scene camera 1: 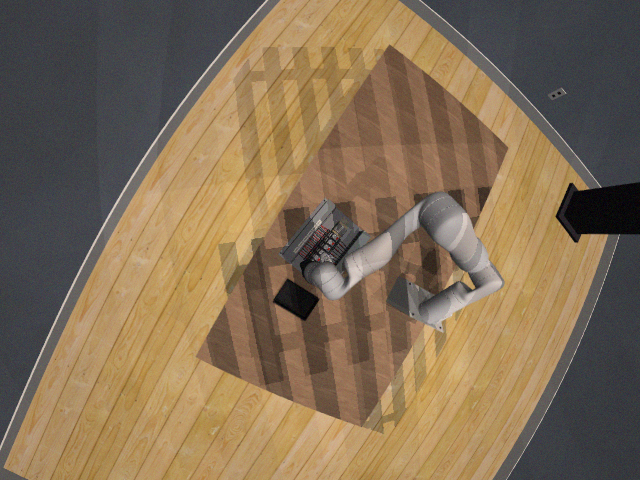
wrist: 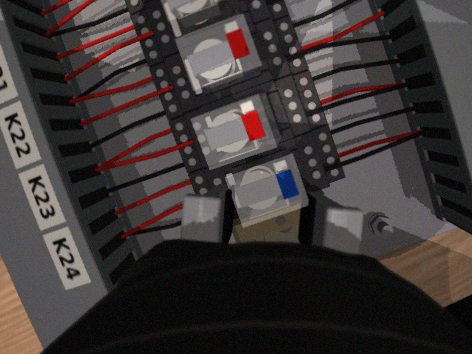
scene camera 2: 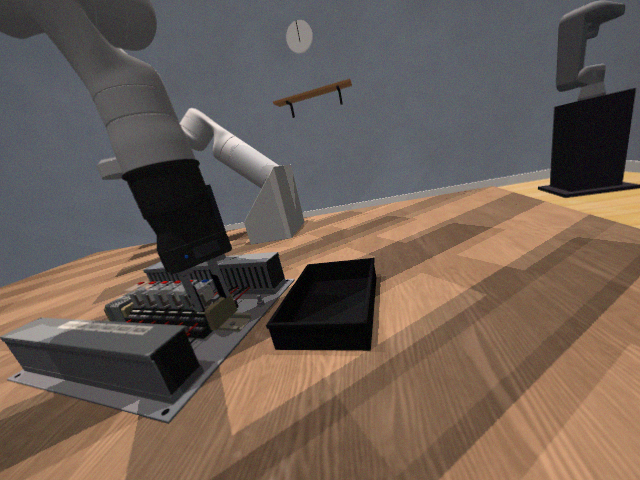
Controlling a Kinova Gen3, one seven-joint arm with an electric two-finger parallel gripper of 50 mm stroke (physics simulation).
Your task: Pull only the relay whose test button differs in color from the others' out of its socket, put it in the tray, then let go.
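Seen in the pictures: gripper, between the fingertips: (wrist: 266,212) (scene camera 2: 212,302); arm's base, origin of its link: (scene camera 1: 426,313) (scene camera 2: 275,180).
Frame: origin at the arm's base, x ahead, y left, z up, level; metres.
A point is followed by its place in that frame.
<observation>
The relay with a blue test button (wrist: 270,190) {y 0.102, x 0.497, z -0.102 m} (scene camera 2: 207,290) {y 0.112, x 0.502, z -0.110 m} is at the near end of the row, level with the others, at its socket. My gripper (wrist: 266,212) {y 0.115, x 0.504, z -0.129 m} (scene camera 2: 211,299) {y 0.115, x 0.504, z -0.129 m} is shut on this relay, with one finger on each side; its fingertips are hidden in scene camera 1. The neighbouring relay (wrist: 234,132) {y 0.076, x 0.501, z -0.100 m} and the one beyond it (wrist: 218,57) {y 0.048, x 0.496, z -0.102 m} have red buttons. The relay's lower part and its contacts with the socket are hidden. The black tray (scene camera 1: 295,299) {y 0.277, x 0.460, z -0.166 m} (scene camera 2: 323,336) {y 0.284, x 0.540, z -0.152 m} stands empty on the table beside the panel.
Grey wire ducts (scene camera 2: 93,356) {y 0.055, x 0.616, z -0.119 m} (wrist: 32,240) {y 0.084, x 0.601, z -0.107 m} flank the relay row, with red and black wires between. A tan end block (scene camera 2: 220,313) {y 0.125, x 0.507, z -0.144 m} (wrist: 267,231) {y 0.123, x 0.507, z -0.130 m} sits at the row's end. A screw (wrist: 380,222) {y 0.149, x 0.453, z -0.159 m} stands up from the plate. The arm (scene camera 1: 372,255) {y 0.001, x 0.481, z 0.311 m} reaches over the table from the right.
</observation>
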